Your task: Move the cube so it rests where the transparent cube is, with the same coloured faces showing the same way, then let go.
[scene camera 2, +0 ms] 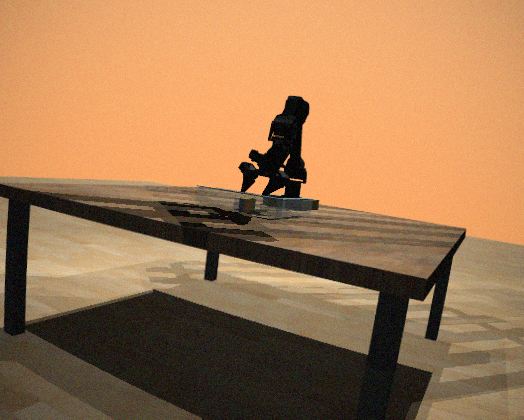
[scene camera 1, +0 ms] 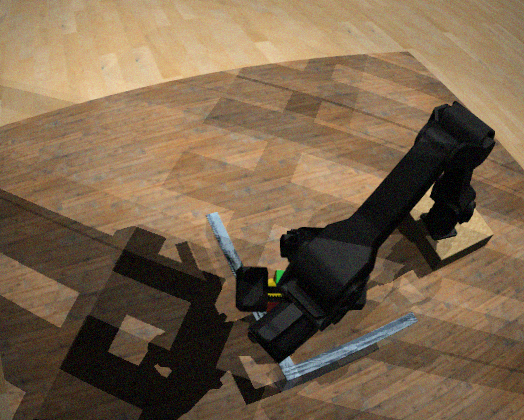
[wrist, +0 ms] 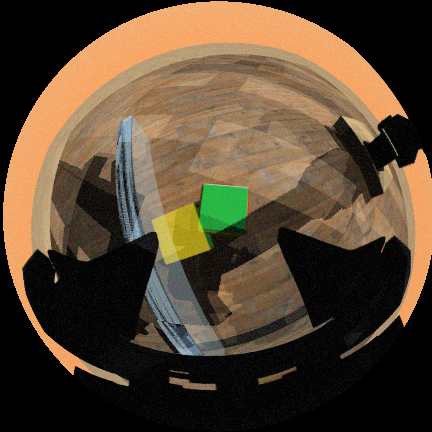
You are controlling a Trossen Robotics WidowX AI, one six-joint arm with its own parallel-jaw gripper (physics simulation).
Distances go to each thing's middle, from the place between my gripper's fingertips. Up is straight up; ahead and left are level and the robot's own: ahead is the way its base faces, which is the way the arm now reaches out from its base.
Now: the transparent cube (wrist: 180, 235) 30 mm below my hand, 30 mm ahead of it and 10 mm to the right of it. Round my hand: grey L-shaped rail (scene camera 1: 287, 375) (50 mm behind, 20 mm to the right, 20 mm below).
